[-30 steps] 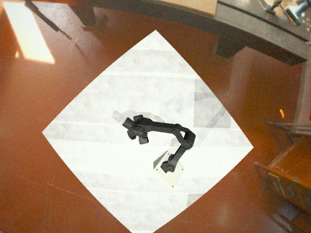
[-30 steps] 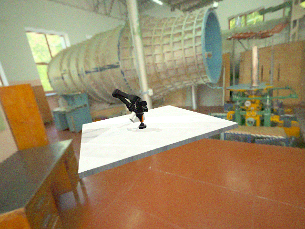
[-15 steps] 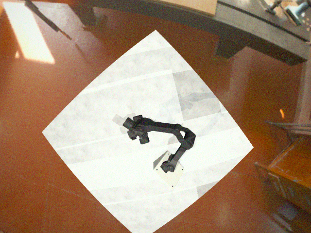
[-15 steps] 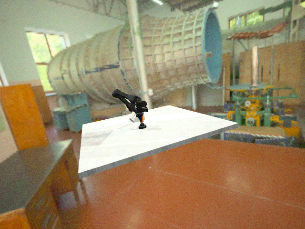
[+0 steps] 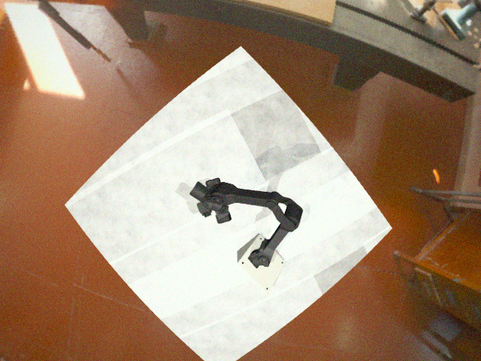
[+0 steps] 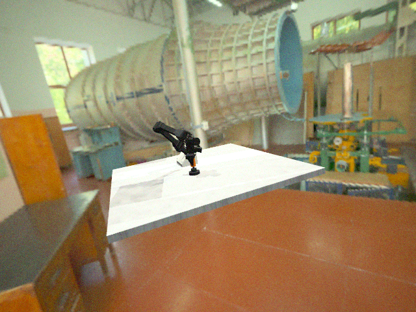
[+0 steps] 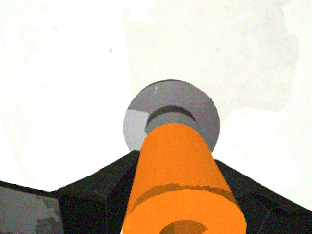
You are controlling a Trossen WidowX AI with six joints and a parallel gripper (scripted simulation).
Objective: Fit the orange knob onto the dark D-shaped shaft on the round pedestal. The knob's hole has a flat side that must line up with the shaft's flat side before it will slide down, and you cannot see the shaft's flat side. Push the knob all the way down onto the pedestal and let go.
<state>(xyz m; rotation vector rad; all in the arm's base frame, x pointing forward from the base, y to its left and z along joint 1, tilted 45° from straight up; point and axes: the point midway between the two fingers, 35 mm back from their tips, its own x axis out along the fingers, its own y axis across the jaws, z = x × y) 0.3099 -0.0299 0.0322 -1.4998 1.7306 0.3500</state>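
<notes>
Right now the orange knob is 20 mm above my gripper tip. From my gripper tip the other things lie so: pedestal: 40 mm below.
</notes>
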